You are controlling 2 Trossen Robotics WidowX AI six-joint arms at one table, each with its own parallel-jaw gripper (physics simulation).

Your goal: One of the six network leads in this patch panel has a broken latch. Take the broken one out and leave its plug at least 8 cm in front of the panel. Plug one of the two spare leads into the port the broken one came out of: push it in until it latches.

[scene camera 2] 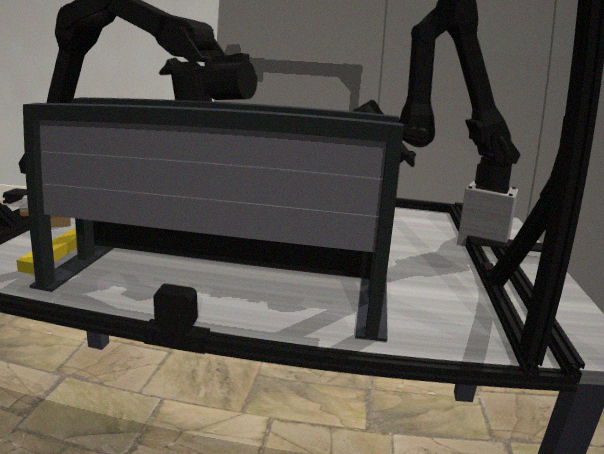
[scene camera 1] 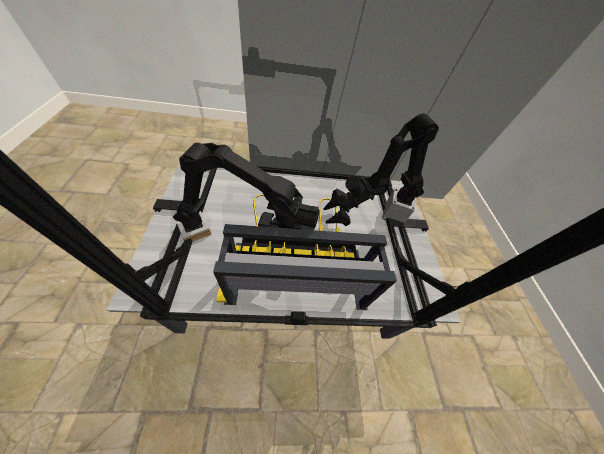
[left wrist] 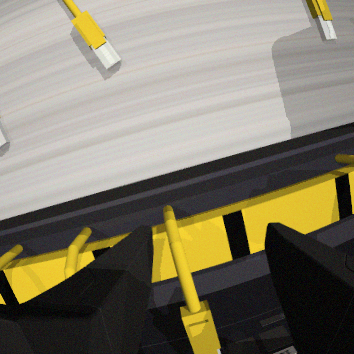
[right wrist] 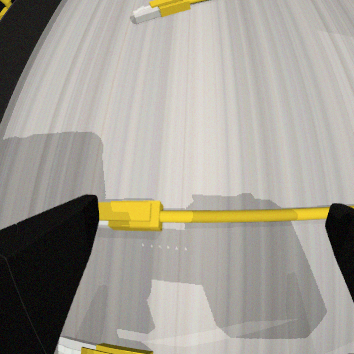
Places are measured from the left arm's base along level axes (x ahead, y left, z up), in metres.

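Pixels of known places: left gripper, fingertip midpoint: [left wrist: 209, 236]; right gripper, fingertip midpoint: [scene camera 1: 324, 215] [right wrist: 219, 212]; left arm's base, origin of the base link: [scene camera 1: 192, 223]; right arm's base, origin of the base link: [scene camera 2: 492, 188] [scene camera 1: 404, 198].
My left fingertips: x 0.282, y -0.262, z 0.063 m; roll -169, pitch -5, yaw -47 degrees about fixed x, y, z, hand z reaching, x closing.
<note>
Ahead of a thing's pixels: the offset from my left fingertips to its top centre. "*": to the spot under its first point.
The patch panel @[0.015 m back, 0.114 m right, 0.156 m up] [scene camera 1: 305, 235] [scene camera 2: 215, 187] [left wrist: 240, 320] stands in a dark frame, with yellow pieces [left wrist: 290, 215] along it. My left gripper [left wrist: 209, 236] is open over the panel. Its fingers stand on either side of a lead with a yellow plug @[* 0.036 m back, 0.033 m right, 0.011 m down] [left wrist: 200, 327], touching neither side; another lead [left wrist: 75, 252] runs behind its left finger. Loose plugs, one @[* 0.038 m ahead, 0.119 m left, 0.094 m down] [left wrist: 90, 30] and another @[* 0.178 m ahead, 0.013 m left, 0.094 m down] [left wrist: 320, 10], lie on the table. My right gripper [right wrist: 219, 212] [scene camera 1: 327, 213] is wide open over a loose yellow plug @[* 0.191 m ahead, 0.019 m left, 0.094 m down] [right wrist: 132, 215]; its left finger hides the plug's tip. Latch condition cannot be told.
Two further loose plugs, one @[* 0.046 m ahead, 0.124 m left, 0.101 m down] [right wrist: 175, 7] at the top and one [right wrist: 120, 349] at the bottom, show in the right wrist view. A yellow bar [scene camera 1: 220, 295] [scene camera 2: 47, 255] lies by the panel frame's left leg. Black rails [scene camera 2: 300, 357] edge the table.
</note>
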